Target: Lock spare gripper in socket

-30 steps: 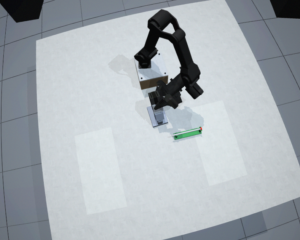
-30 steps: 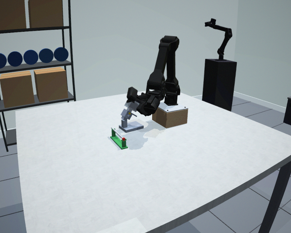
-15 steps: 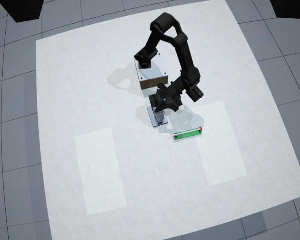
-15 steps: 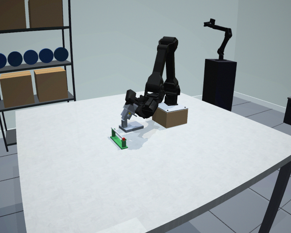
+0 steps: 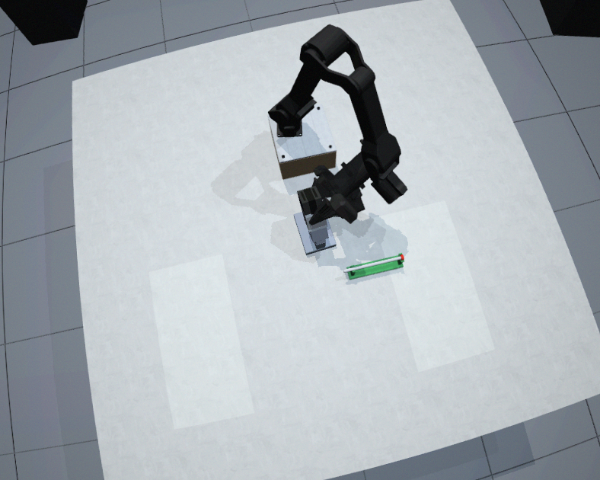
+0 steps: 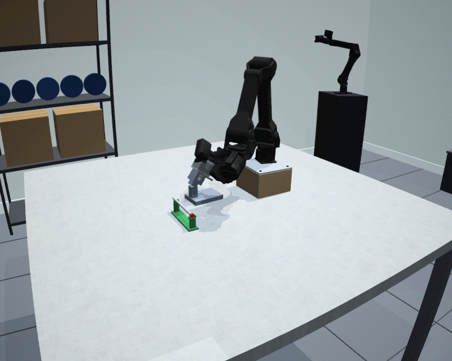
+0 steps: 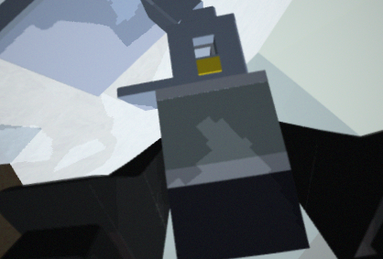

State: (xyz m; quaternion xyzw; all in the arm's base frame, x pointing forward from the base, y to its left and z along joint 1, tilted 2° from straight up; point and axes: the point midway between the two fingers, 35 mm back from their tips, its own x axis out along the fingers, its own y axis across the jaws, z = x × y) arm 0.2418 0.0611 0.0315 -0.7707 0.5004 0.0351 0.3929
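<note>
Now: gripper tip 1 cm past the spare gripper and 1 cm to the right of it. The rest, counted from my gripper tip: grey mount: 1 cm ahead, 2 cm to the left, 7 cm below; then green rack: 10 cm ahead, 16 cm to the left, 10 cm below.
</note>
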